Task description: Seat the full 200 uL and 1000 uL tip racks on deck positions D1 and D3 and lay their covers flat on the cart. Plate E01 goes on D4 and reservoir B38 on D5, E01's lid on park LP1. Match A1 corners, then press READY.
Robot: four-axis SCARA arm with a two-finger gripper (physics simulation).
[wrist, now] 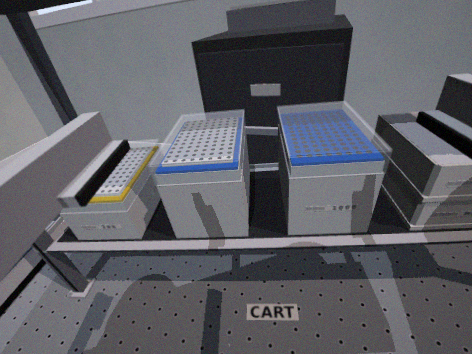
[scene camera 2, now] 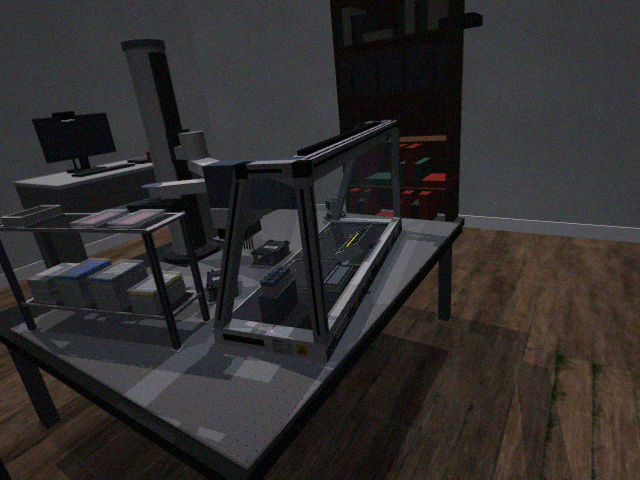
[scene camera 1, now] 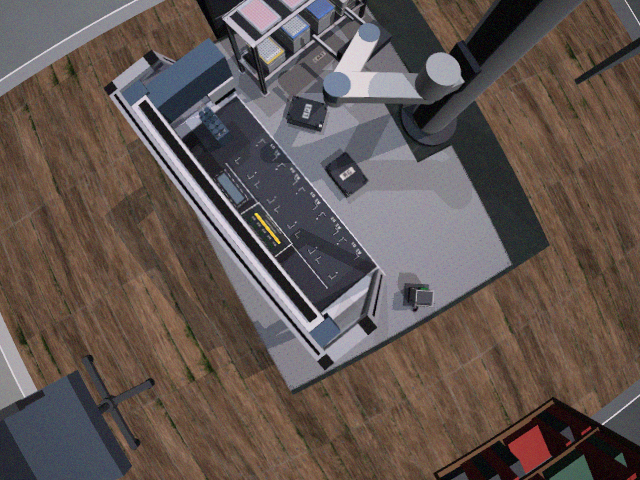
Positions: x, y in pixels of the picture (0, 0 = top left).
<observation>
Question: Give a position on a gantry frame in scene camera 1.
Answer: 261, 261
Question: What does the gripper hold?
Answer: Nothing.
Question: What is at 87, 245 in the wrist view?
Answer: A cart shelf.
</observation>
